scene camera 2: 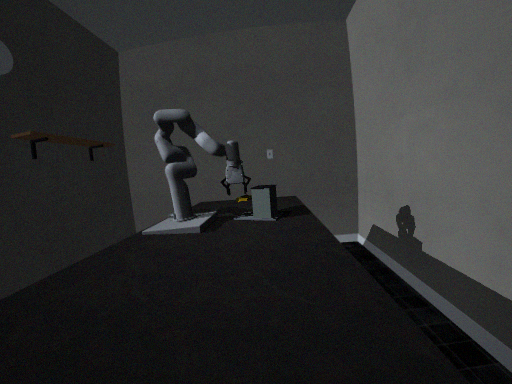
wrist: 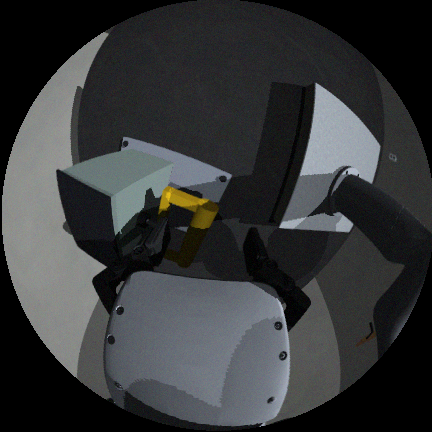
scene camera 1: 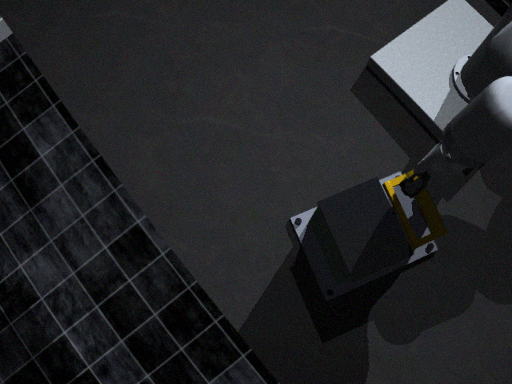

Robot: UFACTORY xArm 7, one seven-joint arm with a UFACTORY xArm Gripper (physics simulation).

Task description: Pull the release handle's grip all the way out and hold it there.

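The release handle's yellow frame-shaped grip (scene camera 1: 431, 212) (scene camera 2: 243, 199) (wrist: 206, 215) sticks out from the side of a grey-green box housing (scene camera 1: 352, 225) (scene camera 2: 262, 202) (wrist: 142, 172). An opening shows between its outer bar and the housing. My gripper (scene camera 1: 414, 184) (scene camera 2: 237, 192) (wrist: 207, 232) is open and empty, pointing down over one end of the grip. In the wrist view the outer bar shows between the spread fingers, and the left finger overlaps the housing face. In scene camera 2's view the fingertips are slightly above the grip. Contact with the grip cannot be made out.
The housing stands on a pale bolted plate (scene camera 1: 306, 218) (scene camera 2: 242, 218) (wrist: 182, 164). The arm's white base block (scene camera 1: 425, 55) (scene camera 2: 172, 228) (wrist: 332, 125) is nearby on the grip side. A wall shelf (scene camera 2: 70, 140) is at the left in scene camera 2's view.
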